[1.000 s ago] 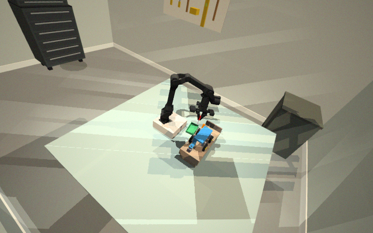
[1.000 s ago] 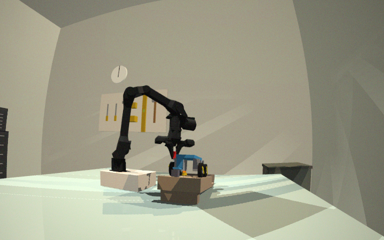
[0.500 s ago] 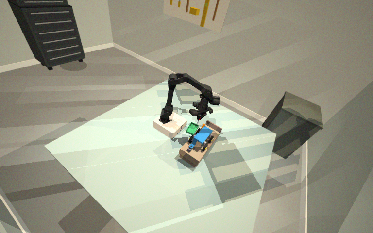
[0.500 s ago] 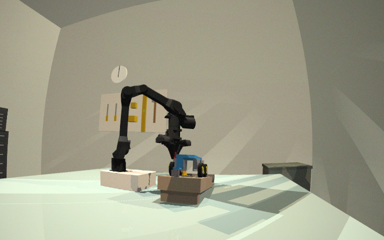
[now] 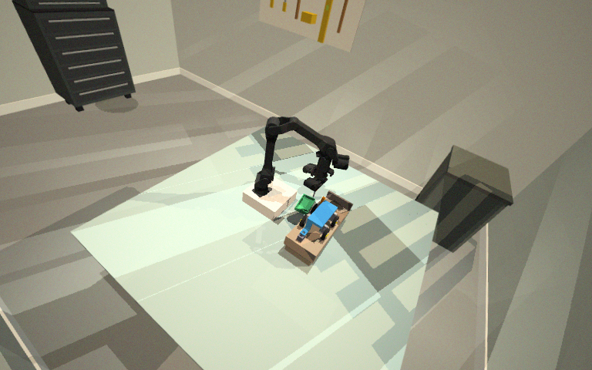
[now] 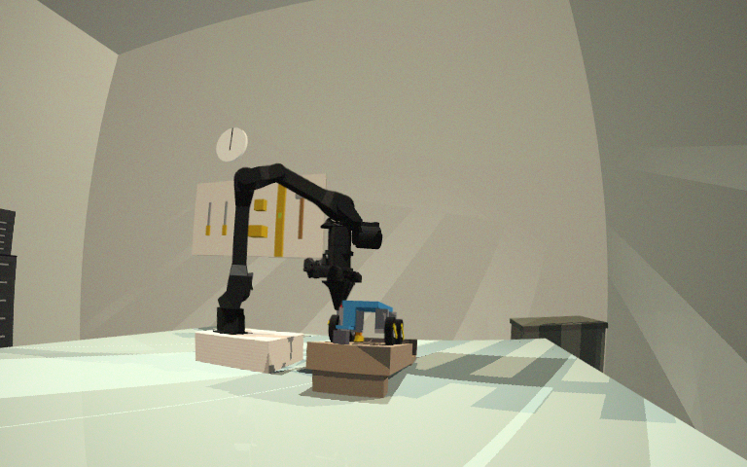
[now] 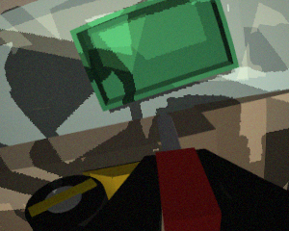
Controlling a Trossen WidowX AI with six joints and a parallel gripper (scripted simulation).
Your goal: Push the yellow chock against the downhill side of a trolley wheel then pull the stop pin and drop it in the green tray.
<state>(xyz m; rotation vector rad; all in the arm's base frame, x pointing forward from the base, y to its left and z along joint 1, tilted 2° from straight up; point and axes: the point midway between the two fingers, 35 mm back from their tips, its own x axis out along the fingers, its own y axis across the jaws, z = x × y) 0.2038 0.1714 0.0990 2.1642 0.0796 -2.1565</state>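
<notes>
The green tray is 14 cm below my gripper tip and 3 cm behind it. The rest, counted from my gripper tip: blue trolley (12 cm ahead, 11 cm to the right, 2 cm below); yellow chock (6 cm ahead, 5 cm below, 2 cm to the right); red-headed stop pin (right at my gripper tip).
</notes>
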